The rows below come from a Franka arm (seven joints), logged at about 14 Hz.
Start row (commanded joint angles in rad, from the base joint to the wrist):
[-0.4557 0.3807 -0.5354 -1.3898 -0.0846 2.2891 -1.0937]
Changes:
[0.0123 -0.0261 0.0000 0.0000 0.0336 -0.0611 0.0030]
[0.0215 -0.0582 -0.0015 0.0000 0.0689 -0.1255 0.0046]
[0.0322 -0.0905 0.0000 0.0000 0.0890 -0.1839 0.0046]
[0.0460 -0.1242 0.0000 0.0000 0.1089 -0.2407 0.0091]
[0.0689 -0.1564 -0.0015 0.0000 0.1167 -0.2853 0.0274]
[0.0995 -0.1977 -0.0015 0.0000 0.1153 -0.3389 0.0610]
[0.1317 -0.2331 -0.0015 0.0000 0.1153 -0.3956 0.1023]
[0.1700 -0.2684 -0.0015 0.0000 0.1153 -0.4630 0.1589]
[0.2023 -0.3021 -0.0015 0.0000 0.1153 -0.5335 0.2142]
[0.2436 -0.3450 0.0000 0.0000 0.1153 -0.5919 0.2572]
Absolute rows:
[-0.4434 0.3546 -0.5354 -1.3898 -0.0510 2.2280 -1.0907]
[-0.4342 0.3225 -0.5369 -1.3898 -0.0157 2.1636 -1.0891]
[-0.4235 0.2902 -0.5354 -1.3898 0.0044 2.1052 -1.0891]
[-0.4097 0.2565 -0.5354 -1.3898 0.0243 2.0484 -1.0846]
[-0.3868 0.2243 -0.5369 -1.3898 0.0321 2.0038 -1.0663]
[-0.3562 0.1830 -0.5369 -1.3898 0.0307 1.9502 -1.0327]
[-0.3240 0.1476 -0.5369 -1.3898 0.0307 1.8935 -0.9914]
[-0.2857 0.1123 -0.5369 -1.3898 0.0307 1.8261 -0.9348]
[-0.2534 0.0786 -0.5369 -1.3898 0.0307 1.7556 -0.8795]
[-0.2121 0.0357 -0.5354 -1.3898 0.0307 1.6972 -0.8365]

